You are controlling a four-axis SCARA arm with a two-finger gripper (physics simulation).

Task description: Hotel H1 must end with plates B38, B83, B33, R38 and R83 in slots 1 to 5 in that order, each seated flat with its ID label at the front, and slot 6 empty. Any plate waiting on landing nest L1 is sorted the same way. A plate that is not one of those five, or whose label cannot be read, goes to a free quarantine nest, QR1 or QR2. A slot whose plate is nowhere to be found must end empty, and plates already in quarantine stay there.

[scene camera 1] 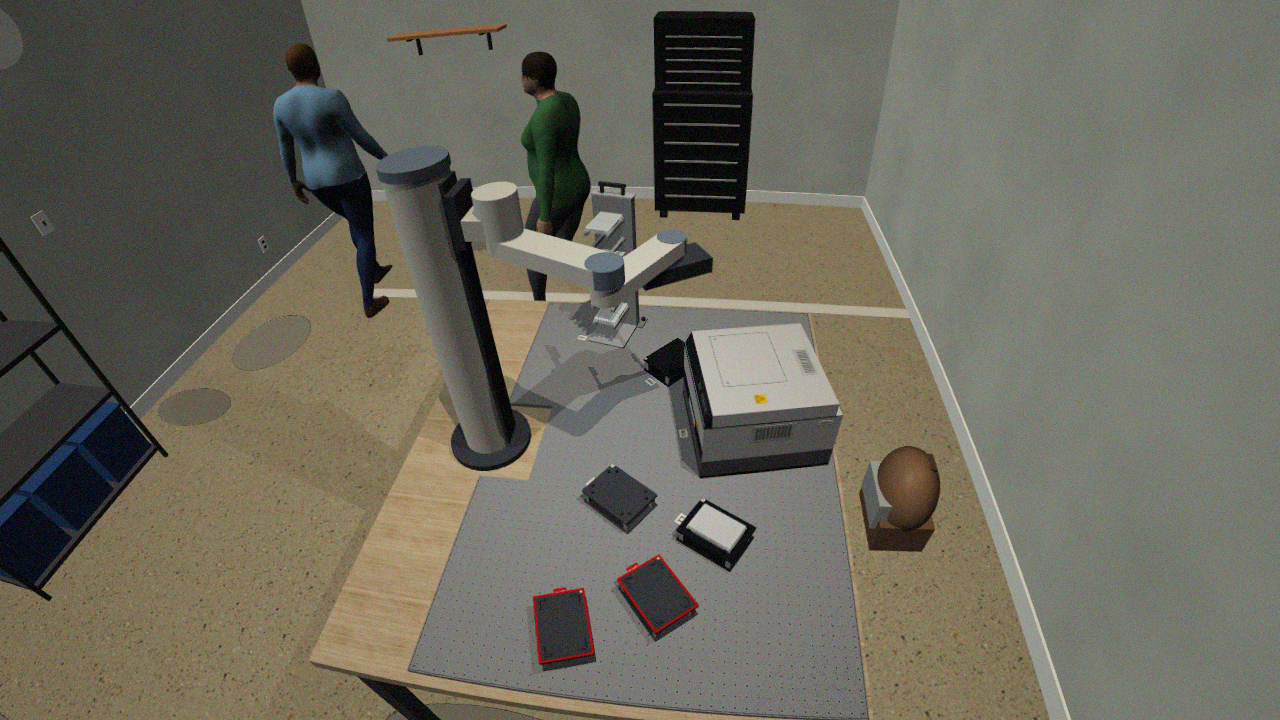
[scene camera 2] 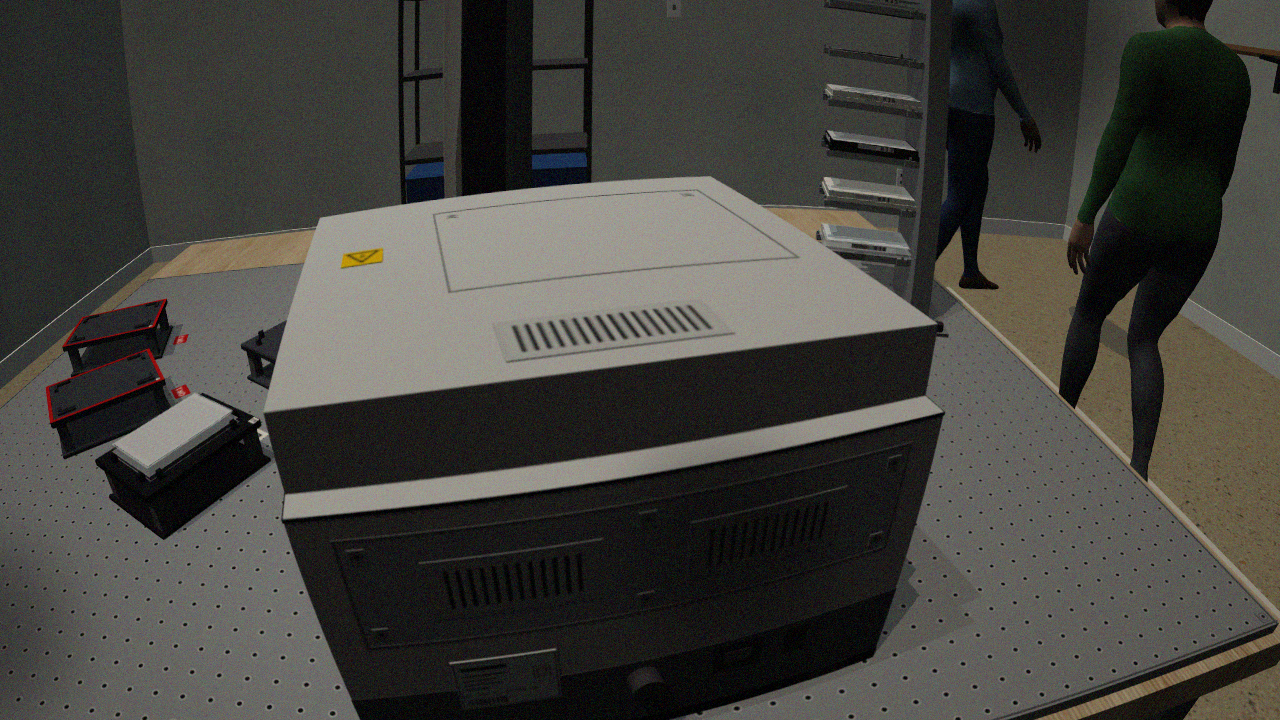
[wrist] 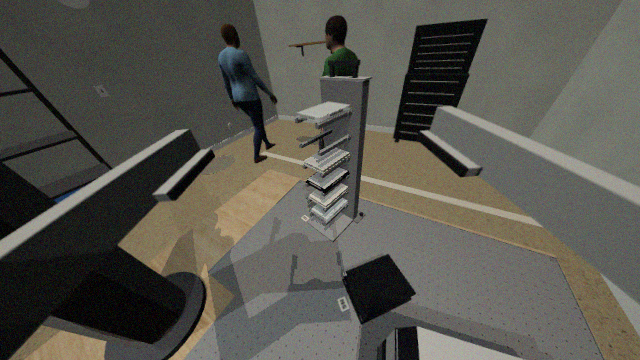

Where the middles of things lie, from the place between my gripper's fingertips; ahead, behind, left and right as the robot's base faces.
Labels:
My hand is 14 cm past the hotel H1 (scene camera 1: 616,205), 39 cm to the right of it and 28 cm above it. Round my hand: black landing nest L1 (scene camera 2: 148,491): 23 cm ahead, 52 cm to the right, 49 cm below; black nest N6 (scene camera 1: 671,355): 7 cm ahead, 14 cm to the left, 49 cm below; grey device (scene camera 1: 728,443): 33 cm ahead, 12 cm to the right, 44 cm below.

